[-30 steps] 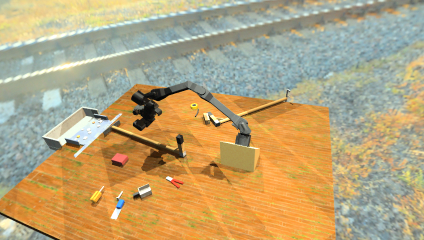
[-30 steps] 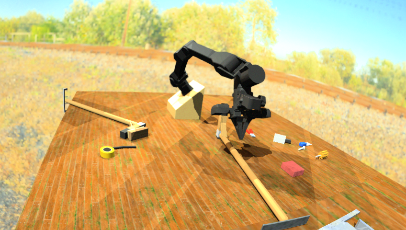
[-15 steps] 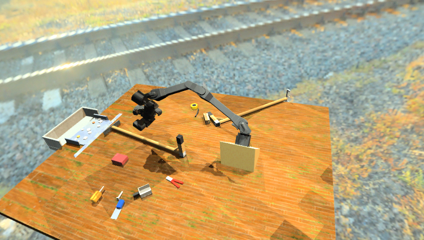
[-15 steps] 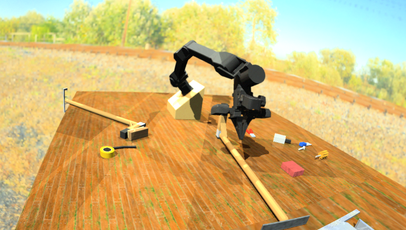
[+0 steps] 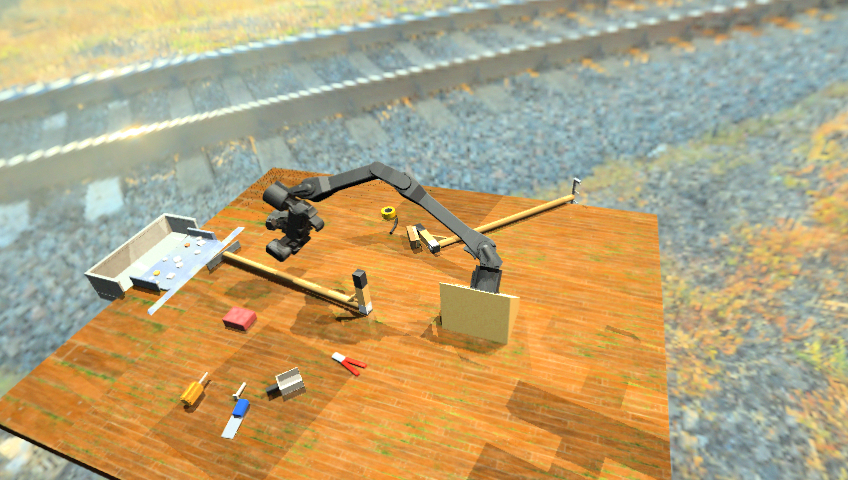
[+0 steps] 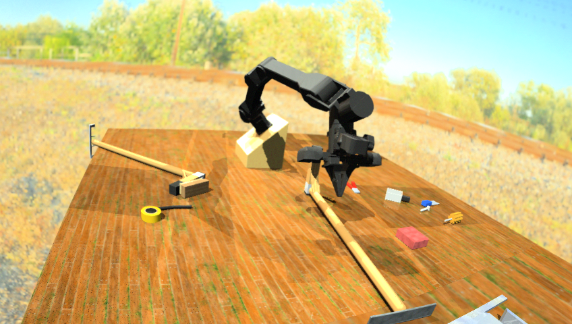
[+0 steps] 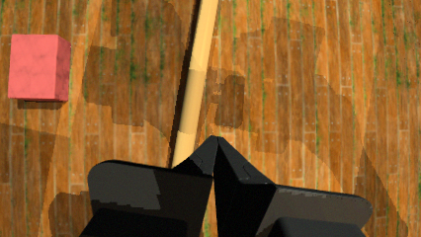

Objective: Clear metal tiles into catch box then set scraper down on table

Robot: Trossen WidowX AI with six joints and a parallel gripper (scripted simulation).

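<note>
Right now the long scraper is 40 mm below my gripper tip, 20 mm to the left of it and 20 mm ahead of it. Round my gripper tip: red block: 210 mm to the left, 90 mm below, 60 mm ahead; then wooden block: 300 mm to the right, 250 mm behind, 90 mm below; then yellow tape roll: 410 mm to the right, 90 mm below, 90 mm behind.
</note>
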